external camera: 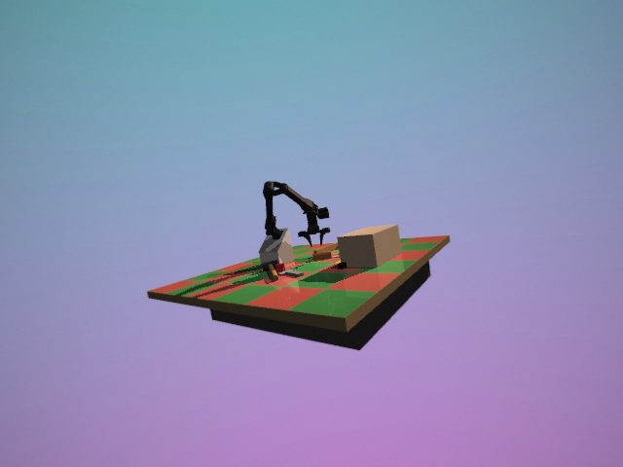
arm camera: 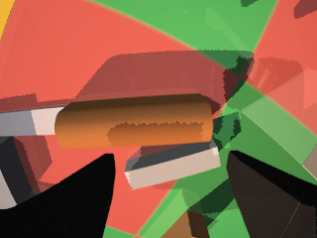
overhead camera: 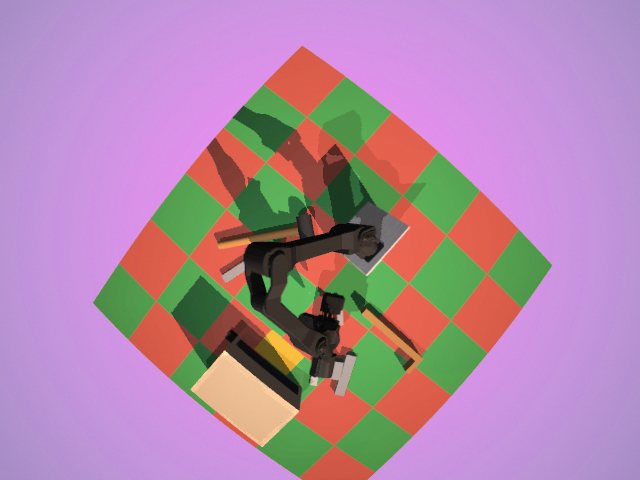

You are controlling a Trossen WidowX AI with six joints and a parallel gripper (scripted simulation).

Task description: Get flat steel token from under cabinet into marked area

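Right now my gripper tip is 70 mm above the pale bar, 40 mm to the right of it and 30 mm past it. Round my gripper tip: grey block: 150 mm to the left, 130 mm ahead, 60 mm below; grey bar: 210 mm to the left, 120 mm ahead, 70 mm below; red cube: 270 mm to the right, 60 mm below, 40 mm behind.
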